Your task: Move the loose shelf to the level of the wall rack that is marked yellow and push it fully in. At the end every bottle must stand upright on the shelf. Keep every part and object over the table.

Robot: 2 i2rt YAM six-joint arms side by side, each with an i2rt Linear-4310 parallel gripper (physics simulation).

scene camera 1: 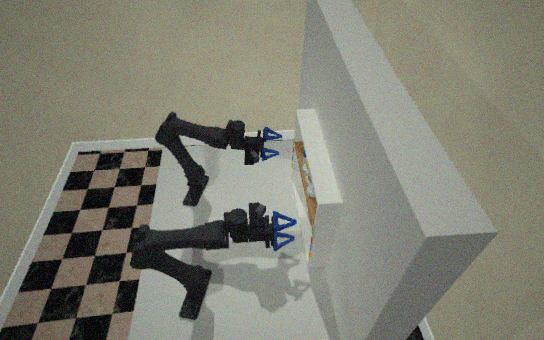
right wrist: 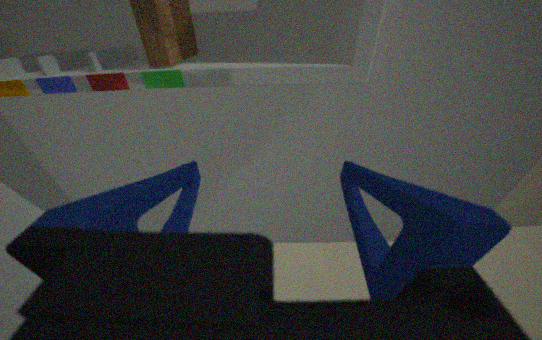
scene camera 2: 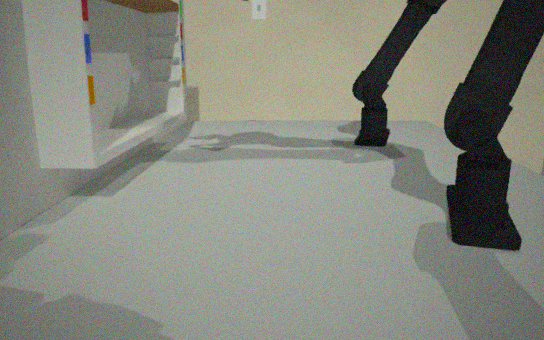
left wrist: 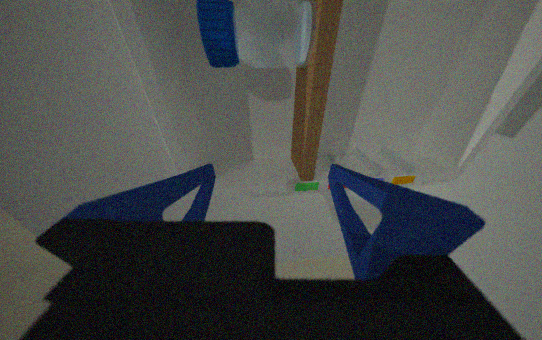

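Observation:
The brown wooden shelf (scene camera 1: 312, 212) (scene camera 2: 145, 4) (left wrist: 310, 120) (right wrist: 167, 35) is inside the white wall rack (scene camera 1: 321, 162) (scene camera 2: 60, 100) (right wrist: 210, 78), with its ends by the green marks. The yellow-orange mark (scene camera 2: 91, 90) (left wrist: 403, 180) (right wrist: 14, 88) is the lowest. A clear bottle (left wrist: 270, 35) with a blue cap stands upright on the shelf; other bottles are mostly hidden under the rack's top. My left gripper (scene camera 1: 278, 144) (left wrist: 271, 170) is open and empty in front of the rack's upper part in scene camera 1. My right gripper (scene camera 1: 294, 230) (right wrist: 270, 169) is open and empty near the rack's lower end.
The tall grey wall (scene camera 1: 360, 150) stands behind the rack. Red (scene camera 2: 85, 10) (right wrist: 107, 81) and blue (scene camera 2: 87, 48) (right wrist: 56, 84) marks lie between the green and yellow-orange ones. The white table (scene camera 1: 230, 185) (scene camera 2: 260, 240) lies below both arms. A checkered area (scene camera 1: 82, 242) lies at the left in scene camera 1.

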